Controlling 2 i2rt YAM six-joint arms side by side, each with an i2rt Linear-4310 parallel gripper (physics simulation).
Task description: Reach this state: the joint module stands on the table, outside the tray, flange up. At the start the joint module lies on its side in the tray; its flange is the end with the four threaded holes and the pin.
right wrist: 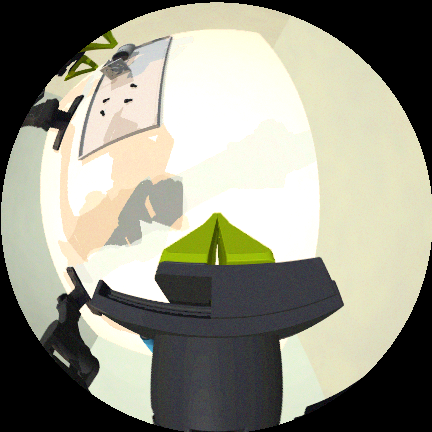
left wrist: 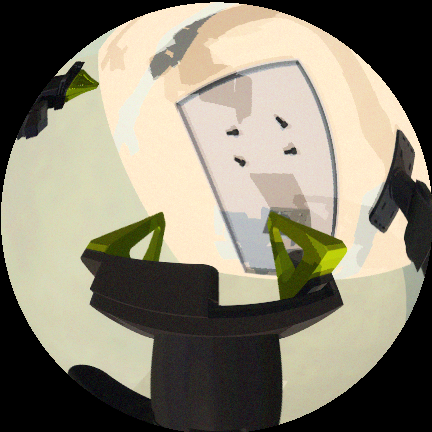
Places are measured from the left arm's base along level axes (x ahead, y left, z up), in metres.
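Where they show: left gripper, fingertip midpoint: (left wrist: 216, 217); right gripper, fingertip midpoint: (right wrist: 216, 218) (left wrist: 97, 85); left arm's base, origin of the base link: (right wrist: 66, 121) (left wrist: 396, 183); right arm's base, origin of the base link: (right wrist: 82, 291).
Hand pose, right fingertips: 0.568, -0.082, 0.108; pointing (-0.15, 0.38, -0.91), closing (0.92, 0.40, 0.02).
Note:
Each offset is from my right fingertips to the top centre of the thing, as dx, dy, dz.
The grey joint module (left wrist: 301, 216) (right wrist: 123, 52) lies on its side in the shallow tray {-0.342, +0.219, -0.092} (left wrist: 310, 110) (right wrist: 145, 95), near one end. In the left wrist view a finger hides part of it; its flange holes and pin cannot be made out. My left gripper (left wrist: 216, 217) (right wrist: 104, 57) is open and empty, above the tray's module end, with one finger in front of the module in its own view. My right gripper (right wrist: 216, 218) is shut and empty, away from the tray; it also shows at the upper left of the left wrist view (left wrist: 97, 85).
Several small dark bolts {-0.322, +0.102, -0.093} (left wrist: 281, 122) {-0.255, +0.137, -0.093} (right wrist: 128, 101) lie in the tray's middle. A black slotted plate (left wrist: 392, 182) (right wrist: 67, 122) on a dark mount stands beside the tray. Another dark plate and mount (right wrist: 77, 350) is at the lower left of the right wrist view.

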